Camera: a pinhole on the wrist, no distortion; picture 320 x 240 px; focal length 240.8 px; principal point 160.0 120.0 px. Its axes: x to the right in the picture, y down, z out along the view. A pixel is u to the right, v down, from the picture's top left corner.
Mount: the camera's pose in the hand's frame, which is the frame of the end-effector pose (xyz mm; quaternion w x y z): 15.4 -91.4 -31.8 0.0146 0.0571 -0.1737 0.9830
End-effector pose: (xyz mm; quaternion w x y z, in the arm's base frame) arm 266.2 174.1 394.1 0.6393 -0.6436 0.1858 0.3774
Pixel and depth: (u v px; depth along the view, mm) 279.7 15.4 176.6
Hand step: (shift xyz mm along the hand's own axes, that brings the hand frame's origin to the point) -49.1 -79.2 169.4
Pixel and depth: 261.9 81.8 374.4
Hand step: -98.9 -162.7 356.3
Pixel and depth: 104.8 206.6 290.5
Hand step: 107.6 -289.8 196.0
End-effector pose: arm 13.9 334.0 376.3 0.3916 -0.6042 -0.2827 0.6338
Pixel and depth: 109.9 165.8 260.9
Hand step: 94.9 -228.0 188.4
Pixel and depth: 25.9 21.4 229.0
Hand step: 171.1 -83.1 198.8
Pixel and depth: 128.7 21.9 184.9
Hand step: 62.7 -84.3 163.5
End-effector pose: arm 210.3 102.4 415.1 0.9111 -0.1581 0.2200 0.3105
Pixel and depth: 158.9 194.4 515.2
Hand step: 65.2 -417.7 394.6
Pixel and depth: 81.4 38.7 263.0
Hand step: 133.2 -99.0 233.7
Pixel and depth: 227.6 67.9 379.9
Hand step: -45.8 -143.6 363.1
